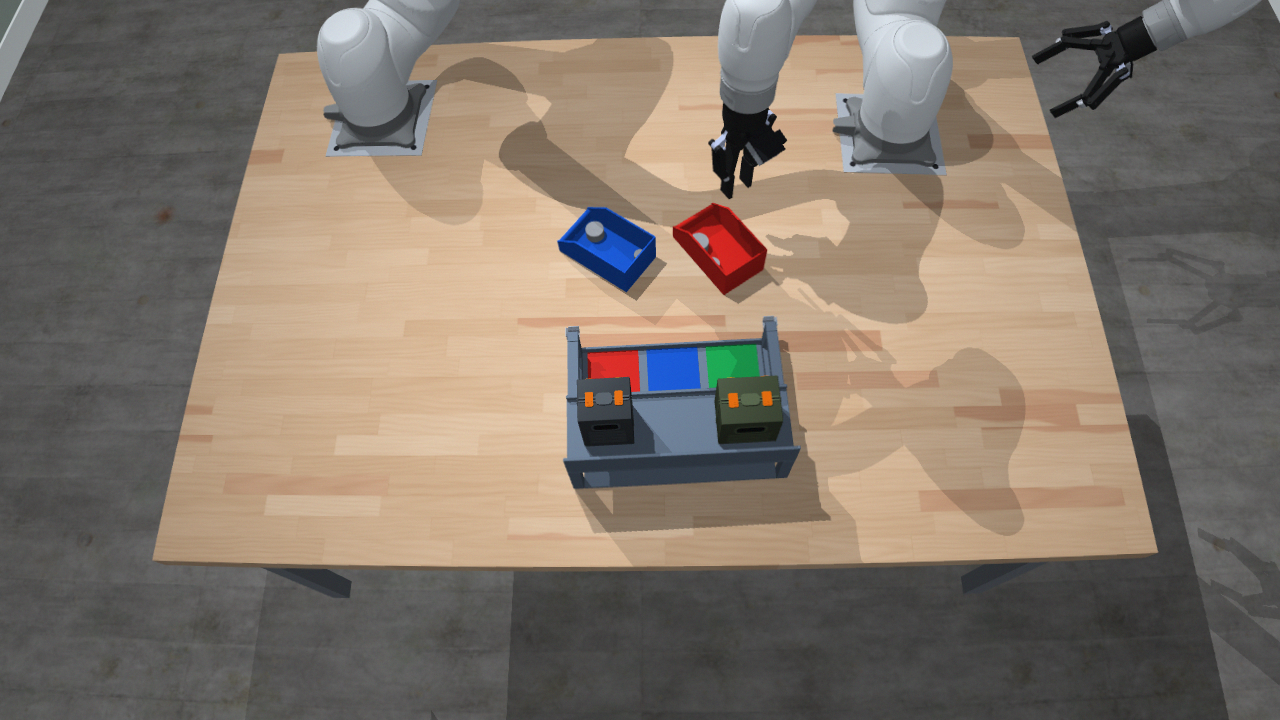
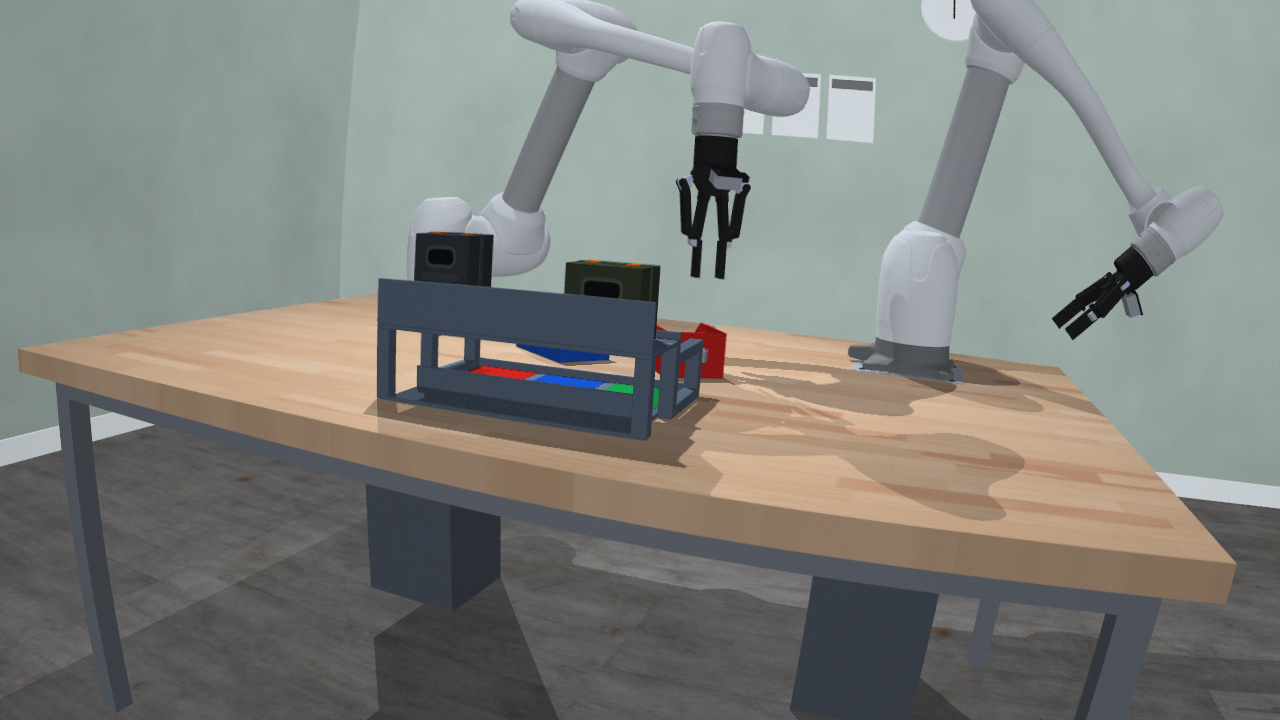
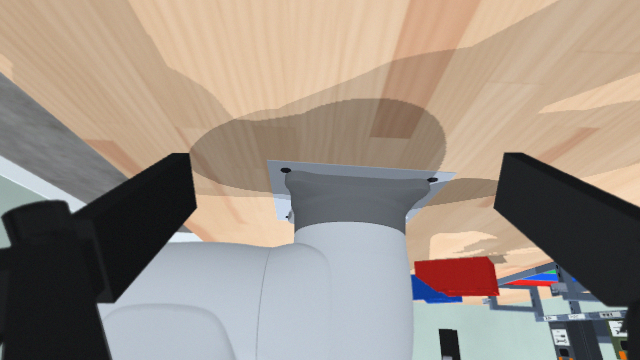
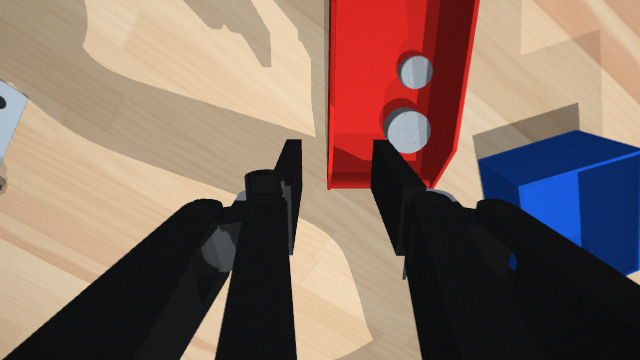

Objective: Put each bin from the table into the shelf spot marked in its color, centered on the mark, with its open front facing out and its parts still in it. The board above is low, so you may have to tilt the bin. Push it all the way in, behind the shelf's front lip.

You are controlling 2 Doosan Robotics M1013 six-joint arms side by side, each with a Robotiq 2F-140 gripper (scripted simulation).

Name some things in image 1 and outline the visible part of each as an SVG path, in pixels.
My left gripper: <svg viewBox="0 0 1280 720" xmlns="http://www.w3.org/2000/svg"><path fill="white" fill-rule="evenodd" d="M1142 16L1120 26L1114 32L1112 32L1113 28L1109 21L1098 25L1062 30L1062 37L1057 39L1055 44L1032 55L1037 65L1061 53L1066 48L1093 50L1098 56L1099 70L1084 93L1050 109L1050 113L1055 118L1078 107L1085 108L1089 106L1092 110L1096 109L1121 82L1130 78L1131 73L1125 67L1128 62L1136 61L1157 50L1146 30ZM1105 35L1103 39L1082 39L1086 37Z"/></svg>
My right gripper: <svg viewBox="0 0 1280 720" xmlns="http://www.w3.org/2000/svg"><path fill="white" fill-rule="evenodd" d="M769 107L759 113L743 114L732 111L723 102L722 118L724 127L721 131L721 136L716 141L711 139L708 144L712 149L713 172L721 179L720 190L728 199L733 197L734 172L741 150L743 150L744 156L742 156L739 179L748 188L752 185L754 167L758 166L758 164L745 146L748 143L748 139L745 136L746 133L757 131L763 126L765 128L771 126L772 128L777 116Z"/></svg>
A red bin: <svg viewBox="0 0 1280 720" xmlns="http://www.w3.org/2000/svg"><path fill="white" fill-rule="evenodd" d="M711 203L711 205L677 226L673 226L673 238L719 291L725 295L764 269L767 248L730 208ZM692 234L703 233L709 238L708 251L699 244Z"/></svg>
A blue bin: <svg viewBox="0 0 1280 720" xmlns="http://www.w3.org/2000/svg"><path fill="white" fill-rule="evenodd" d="M587 207L587 210L557 241L559 251L627 292L656 258L656 237L606 207ZM643 249L640 252L640 254L634 259L634 252L637 249ZM588 223L597 221L603 225L605 235L600 242L591 242L587 239L585 228Z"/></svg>
